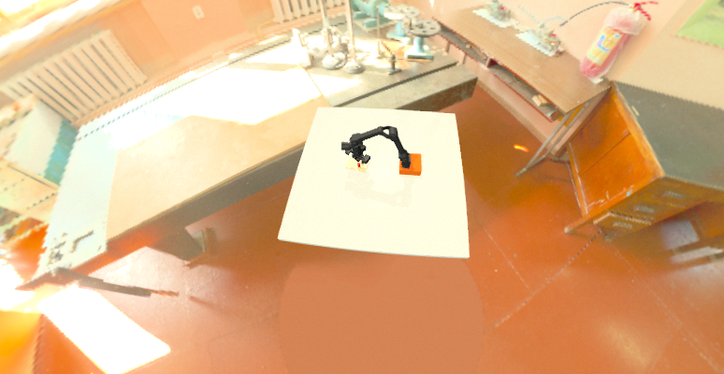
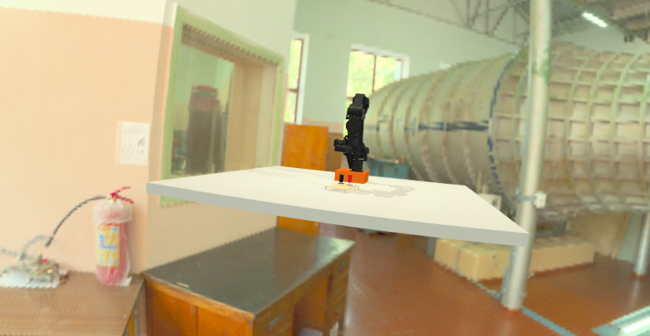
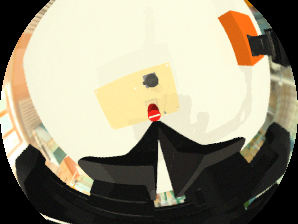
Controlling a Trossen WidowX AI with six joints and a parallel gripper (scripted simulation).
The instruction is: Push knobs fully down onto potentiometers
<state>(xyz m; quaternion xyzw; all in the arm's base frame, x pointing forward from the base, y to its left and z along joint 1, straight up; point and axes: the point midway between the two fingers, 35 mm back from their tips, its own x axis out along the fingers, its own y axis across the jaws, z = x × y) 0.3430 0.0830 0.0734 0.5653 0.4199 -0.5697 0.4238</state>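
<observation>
The red knob is 4 cm below my gripper tip. Round my gripper tip: black knob (5 cm below, 4 cm to the right, 1 cm behind).
</observation>
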